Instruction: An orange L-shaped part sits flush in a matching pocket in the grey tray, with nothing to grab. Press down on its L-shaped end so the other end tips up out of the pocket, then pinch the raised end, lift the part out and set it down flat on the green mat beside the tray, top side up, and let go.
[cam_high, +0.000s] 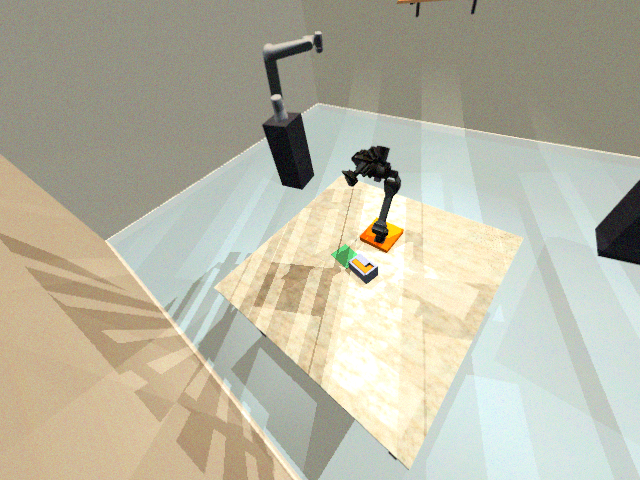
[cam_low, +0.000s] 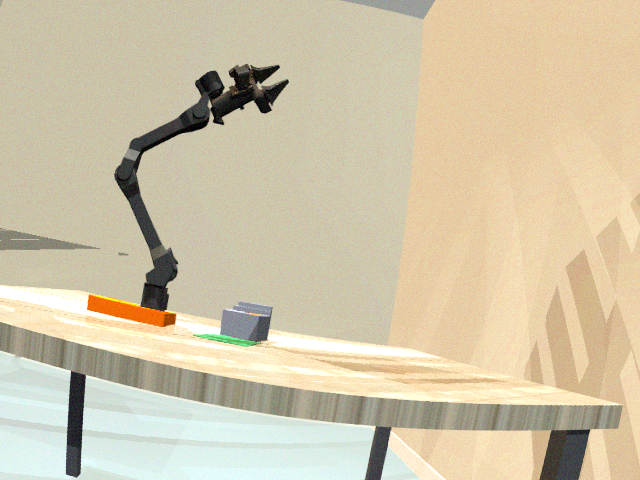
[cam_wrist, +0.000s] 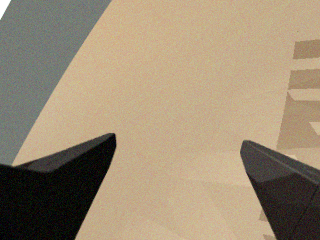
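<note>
Now: gripper tip 30 mm short of the orange L-shaped part, 50 mm to the right of it and 640 mm above it. Round my gripper tip: green mat 40 mm behind, 100 mm to the right, 700 mm below.
</note>
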